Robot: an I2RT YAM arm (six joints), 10 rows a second.
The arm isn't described. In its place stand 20 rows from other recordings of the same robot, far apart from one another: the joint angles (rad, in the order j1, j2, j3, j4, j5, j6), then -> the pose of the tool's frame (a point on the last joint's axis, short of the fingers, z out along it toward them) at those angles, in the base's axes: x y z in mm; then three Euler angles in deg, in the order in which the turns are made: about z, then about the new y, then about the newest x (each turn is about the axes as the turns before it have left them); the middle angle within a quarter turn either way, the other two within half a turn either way.
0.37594 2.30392 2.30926 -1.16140 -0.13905 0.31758 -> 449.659 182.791 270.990 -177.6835 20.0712 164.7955
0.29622 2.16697 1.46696 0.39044 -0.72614 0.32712 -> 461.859 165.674 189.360 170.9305 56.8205 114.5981
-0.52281 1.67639 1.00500 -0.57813 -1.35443 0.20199 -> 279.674 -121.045 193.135 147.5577 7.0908 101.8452
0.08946 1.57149 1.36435 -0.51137 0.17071 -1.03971 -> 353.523 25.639 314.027 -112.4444 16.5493 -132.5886
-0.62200 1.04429 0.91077 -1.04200 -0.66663 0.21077 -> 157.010 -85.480 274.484 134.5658 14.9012 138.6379
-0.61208 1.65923 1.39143 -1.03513 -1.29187 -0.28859 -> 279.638 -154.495 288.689 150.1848 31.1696 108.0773
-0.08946 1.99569 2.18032 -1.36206 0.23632 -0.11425 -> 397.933 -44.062 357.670 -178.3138 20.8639 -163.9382
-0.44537 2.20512 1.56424 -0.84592 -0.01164 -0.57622 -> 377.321 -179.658 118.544 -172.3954 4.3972 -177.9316
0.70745 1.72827 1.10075 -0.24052 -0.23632 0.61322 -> 272.105 243.646 196.079 -177.6618 25.1980 145.0720
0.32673 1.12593 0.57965 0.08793 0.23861 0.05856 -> 234.064 70.435 227.745 -168.8256 64.3384 -173.1150
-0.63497 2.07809 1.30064 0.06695 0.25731 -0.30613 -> 354.620 -272.520 144.440 166.8182 42.2814 -148.4875
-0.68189 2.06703 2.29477 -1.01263 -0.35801 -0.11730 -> 354.721 -271.892 383.560 150.1827 47.0196 166.1537
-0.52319 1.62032 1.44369 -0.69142 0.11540 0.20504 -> 305.881 -181.166 309.743 134.5766 40.5919 176.5595
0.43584 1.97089 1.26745 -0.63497 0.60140 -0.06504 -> 345.985 138.909 143.357 -151.8967 11.1880 -144.8775
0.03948 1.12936 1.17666 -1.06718 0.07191 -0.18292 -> 206.361 5.592 330.406 -165.6153 30.2384 -169.6365
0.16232 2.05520 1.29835 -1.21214 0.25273 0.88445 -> 317.424 42.962 122.541 140.6491 -3.8664 -153.4465
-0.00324 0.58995 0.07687 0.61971 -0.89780 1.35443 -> 139.261 27.387 202.620 140.2384 17.1422 86.0191
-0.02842 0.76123 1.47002 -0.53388 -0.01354 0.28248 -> 83.706 -1.897 519.706 57.9890 71.1506 57.4134
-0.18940 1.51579 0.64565 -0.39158 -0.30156 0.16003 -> 239.817 -35.206 125.627 160.0940 14.7858 160.1830
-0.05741 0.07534 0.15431 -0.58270 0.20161 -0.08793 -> 91.045 -12.373 159.958 -173.4530 59.7592 -159.8861
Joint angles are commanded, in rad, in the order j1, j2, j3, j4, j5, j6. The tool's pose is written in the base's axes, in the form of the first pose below.
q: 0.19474 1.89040 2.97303 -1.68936 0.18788 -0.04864
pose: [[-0.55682, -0.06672, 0.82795, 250.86], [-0.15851, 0.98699, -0.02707, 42.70], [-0.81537, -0.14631, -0.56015, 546.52], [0, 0, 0, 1]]
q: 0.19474 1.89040 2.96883 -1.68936 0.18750 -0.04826
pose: [[-0.56019, -0.06742, 0.82562, 251.61], [-0.15880, 0.98694, -0.02715, 42.86], [-0.81300, -0.14632, -0.56358, 545.88], [0, 0, 0, 1]]
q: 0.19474 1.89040 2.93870 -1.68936 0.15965 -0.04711
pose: [[-0.58298, -0.09361, 0.80708, 256.86], [-0.16238, 0.98672, -0.00285, 44.90], [-0.79610, -0.13271, -0.59044, 541.11], [0, 0, 0, 1]]
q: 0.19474 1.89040 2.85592 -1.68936 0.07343 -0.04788
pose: [[-0.64235, -0.17000, 0.74732, 270.36], [-0.17535, 0.98182, 0.07262, 50.66], [-0.74608, -0.08439, -0.66048, 527.22], [0, 0, 0, 1]]
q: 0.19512 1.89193 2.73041 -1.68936 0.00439 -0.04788
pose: [[-0.72760, -0.22613, 0.64766, 289.21], [-0.19259, 0.97347, 0.12352, 57.00], [-0.65841, -0.03485, -0.75185, 503.91], [0, 0, 0, 1]]
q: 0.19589 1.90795 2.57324 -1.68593 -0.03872 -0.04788
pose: [[-0.82492, -0.25412, 0.50490, 313.94], [-0.21245, 0.96714, 0.13966, 63.70], [-0.52380, 0.00794, -0.85180, 467.67], [0, 0, 0, 1]]
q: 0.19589 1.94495 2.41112 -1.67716 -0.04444 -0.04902
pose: [[-0.90668, -0.25452, 0.33637, 340.01], [-0.22982, 0.96676, 0.11204, 69.08], [-0.35371, 0.02428, -0.93504, 420.41], [0, 0, 0, 1]]
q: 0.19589 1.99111 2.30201 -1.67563 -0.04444 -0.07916
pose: [[-0.94103, -0.27865, 0.19185, 357.75], [-0.26727, 0.96001, 0.08336, 72.60], [-0.20741, 0.02717, -0.97788, 379.35], [0, 0, 0, 1]]
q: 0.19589 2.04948 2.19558 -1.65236 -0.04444 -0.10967
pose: [[-0.95136, -0.30321, 0.05455, 374.70], [-0.30026, 0.95221, 0.05612, 75.97], [-0.06896, 0.03701, -0.99693, 333.52], [0, 0, 0, 1]]
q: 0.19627 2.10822 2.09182 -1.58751 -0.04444 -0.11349
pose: [[-0.95206, -0.30314, -0.04110, 389.53], [-0.30465, 0.95174, 0.03712, 79.06], [0.02787, 0.04786, -0.99847, 286.75], [0, 0, 0, 1]]
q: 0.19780 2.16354 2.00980 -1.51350 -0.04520 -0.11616
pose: [[-0.94711, -0.30386, -0.10320, 399.95], [-0.30790, 0.95108, 0.02540, 81.80], [0.09043, 0.05583, -0.99434, 245.19], [0, 0, 0, 1]]
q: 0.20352 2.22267 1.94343 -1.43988 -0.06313 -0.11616
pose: [[-0.93976, -0.30355, -0.15719, 406.98], [-0.31205, 0.94953, 0.03198, 86.29], [0.13955, 0.07910, -0.98705, 205.19], [0, 0, 0, 1]]
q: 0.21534 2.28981 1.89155 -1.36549 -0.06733 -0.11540
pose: [[-0.92930, -0.30966, -0.20128, 411.72], [-0.32087, 0.94680, 0.02484, 92.51], [0.18288, 0.08767, -0.97922, 164.95], [0, 0, 0, 1]]
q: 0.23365 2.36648 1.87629 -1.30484 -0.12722 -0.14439
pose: [[-0.90951, -0.33658, -0.24394, 415.98], [-0.36317, 0.92891, 0.07236, 103.65], [0.20225, 0.15441, -0.96709, 129.26], [0, 0, 0, 1]]
